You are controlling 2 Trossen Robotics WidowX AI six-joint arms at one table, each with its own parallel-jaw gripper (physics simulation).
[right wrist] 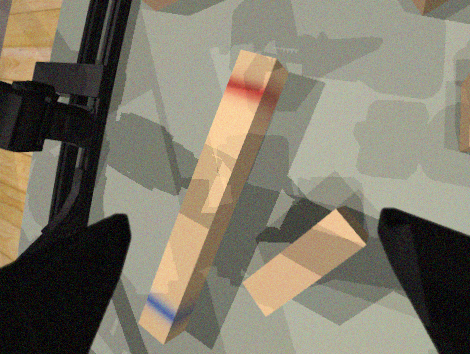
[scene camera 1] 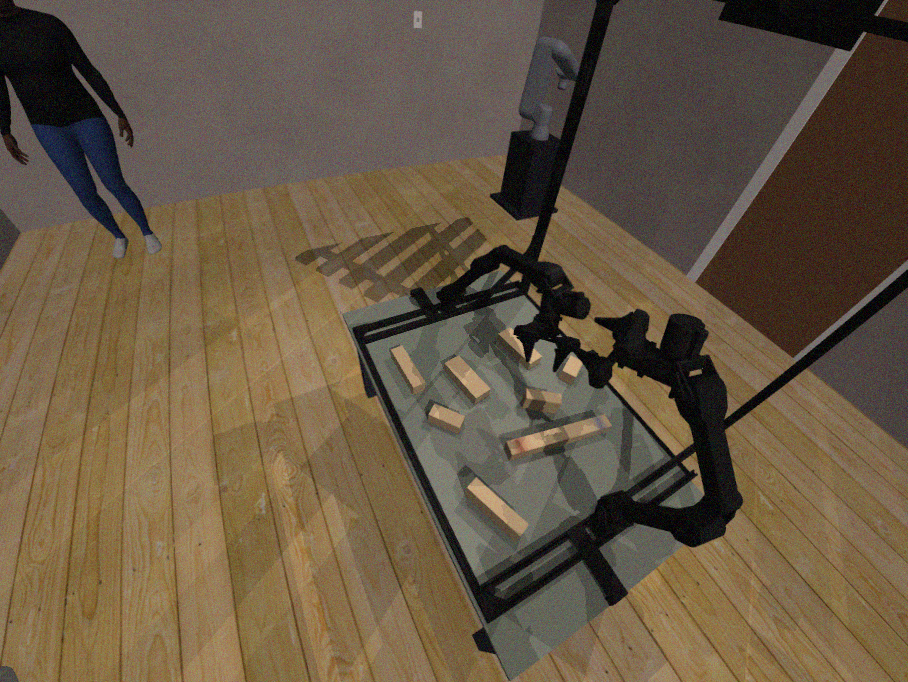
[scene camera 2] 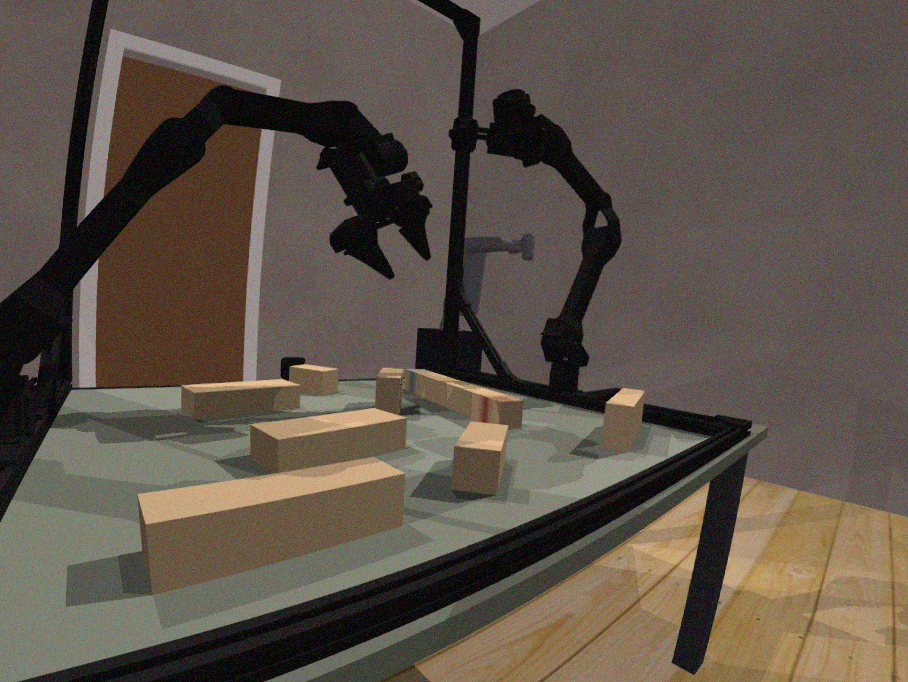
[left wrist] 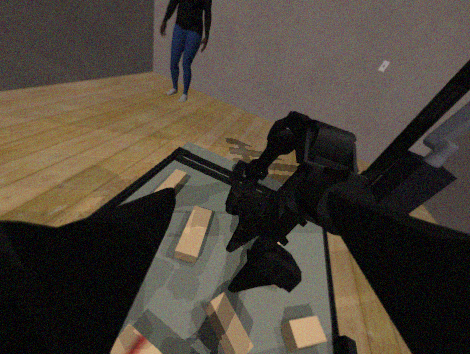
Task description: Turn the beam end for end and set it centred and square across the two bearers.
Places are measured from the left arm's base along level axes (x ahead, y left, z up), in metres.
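Pixels of known places: left gripper, fingertip midpoint: [scene camera 1: 582, 332] [scene camera 2: 471, 135] [left wrist: 251, 197]; right gripper, fingertip midpoint: [right wrist: 254, 223] [scene camera 1: 540, 366] [scene camera 2: 411, 268] [left wrist: 228, 267]; left arm's base, link origin: [right wrist: 79, 125] [scene camera 1: 601, 526] [scene camera 2: 563, 391]; right arm's base, link origin: [scene camera 1: 447, 308] [left wrist: 249, 184].
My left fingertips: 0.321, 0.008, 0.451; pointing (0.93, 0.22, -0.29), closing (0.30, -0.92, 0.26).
Observation:
Ahead of a thing's pixels: the offset from my left fingertips to its top centre, as dx, dy, dz. Level surfaces: height alone.
The beam {-0.056, -0.066, -0.426} [scene camera 1: 558, 435] [scene camera 2: 465, 399] [right wrist: 223, 186] [left wrist: 125, 345] is a long wooden bar with a red band near one end and a blue band near the other. It lies on the grey table {dz -0.470} [scene camera 1: 451, 463] [scene camera 2: 546, 474], red end toward the picture's left in scene camera 1. A short block {+0.070, -0.086, -0.407} [scene camera 1: 541, 399] [right wrist: 304, 260] [left wrist: 230, 326] lies beside it. My right gripper [scene camera 1: 546, 352] [scene camera 2: 408, 265] [right wrist: 254, 223] [left wrist: 228, 268] is open and empty, high above both. My left gripper [scene camera 1: 599, 345] [left wrist: 251, 197] is open and empty, level with the right one. I cannot tell which blocks are the bearers.
Several plain wooden blocks lie scattered: two long ones {+0.374, +0.258, -0.426} [scene camera 1: 408, 368] {-0.151, +0.230, -0.407} [scene camera 1: 496, 506], mid ones {+0.258, +0.091, -0.432} [scene camera 1: 466, 378] {+0.149, +0.223, -0.426} [scene camera 1: 446, 417], a small one {+0.132, -0.272, -0.423} [scene camera 1: 571, 367]. A black rail [scene camera 2: 587, 514] rims the table. A black pole [scene camera 1: 562, 149] [scene camera 2: 458, 271] rises behind. A person [left wrist: 188, 46] stands far off.

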